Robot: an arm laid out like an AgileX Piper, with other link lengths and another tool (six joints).
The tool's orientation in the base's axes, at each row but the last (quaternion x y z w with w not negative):
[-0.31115, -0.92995, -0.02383, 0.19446]
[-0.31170, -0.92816, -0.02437, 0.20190]
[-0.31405, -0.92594, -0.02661, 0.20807]
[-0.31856, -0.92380, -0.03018, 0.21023]
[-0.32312, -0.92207, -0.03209, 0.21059]
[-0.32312, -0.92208, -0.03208, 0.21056]
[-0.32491, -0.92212, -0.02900, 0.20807]
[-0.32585, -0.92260, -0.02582, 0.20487]
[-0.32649, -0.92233, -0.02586, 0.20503]
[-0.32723, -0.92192, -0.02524, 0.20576]
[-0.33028, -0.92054, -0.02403, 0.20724]
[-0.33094, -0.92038, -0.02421, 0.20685]
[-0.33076, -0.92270, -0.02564, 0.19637]
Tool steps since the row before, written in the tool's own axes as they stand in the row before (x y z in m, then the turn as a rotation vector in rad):
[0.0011, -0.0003, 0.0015, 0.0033, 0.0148, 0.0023]
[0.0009, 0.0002, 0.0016, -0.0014, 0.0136, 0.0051]
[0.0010, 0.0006, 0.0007, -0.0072, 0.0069, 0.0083]
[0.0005, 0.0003, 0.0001, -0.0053, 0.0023, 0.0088]
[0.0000, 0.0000, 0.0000, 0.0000, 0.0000, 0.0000]
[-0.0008, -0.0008, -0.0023, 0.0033, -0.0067, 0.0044]
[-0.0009, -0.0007, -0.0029, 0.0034, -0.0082, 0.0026]
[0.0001, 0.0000, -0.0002, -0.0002, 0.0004, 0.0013]
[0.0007, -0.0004, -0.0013, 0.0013, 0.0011, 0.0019]
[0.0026, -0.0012, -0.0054, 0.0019, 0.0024, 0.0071]
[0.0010, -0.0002, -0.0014, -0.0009, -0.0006, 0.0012]
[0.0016, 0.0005, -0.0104, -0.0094, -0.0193, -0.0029]
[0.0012, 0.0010, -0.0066, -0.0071, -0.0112, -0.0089]
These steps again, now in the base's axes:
[-0.0015, 0.0006, -0.0009, 0.0055, 0.0142, -0.0020]
[-0.0011, 0.0009, -0.0011, 0.0072, 0.0110, -0.0063]
[-0.0006, 0.0012, -0.0003, 0.0062, 0.0029, -0.0110]
[-0.0002, 0.0005, 0.0001, 0.0019, 0.0004, -0.0103]
[0.0000, 0.0000, 0.0000, 0.0000, 0.0000, 0.0000]
[0.0009, -0.0015, 0.0018, -0.0080, -0.0025, -0.0021]
[0.0013, -0.0016, 0.0023, -0.0083, -0.0040, -0.0003]
[0.0000, 0.0000, 0.0002, -0.0001, 0.0004, -0.0013]
[-0.0003, -0.0001, 0.0015, -0.0009, 0.0020, -0.0013]
[-0.0006, -0.0004, 0.0061, -0.0024, 0.0043, -0.0059]
[-0.0003, 0.0002, 0.0017, -0.0002, -0.0008, -0.0014]
[0.0030, -0.0005, 0.0101, -0.0044, -0.0212, 0.0007]
[0.0021, 0.0003, 0.0065, 0.0011, -0.0146, 0.0064]

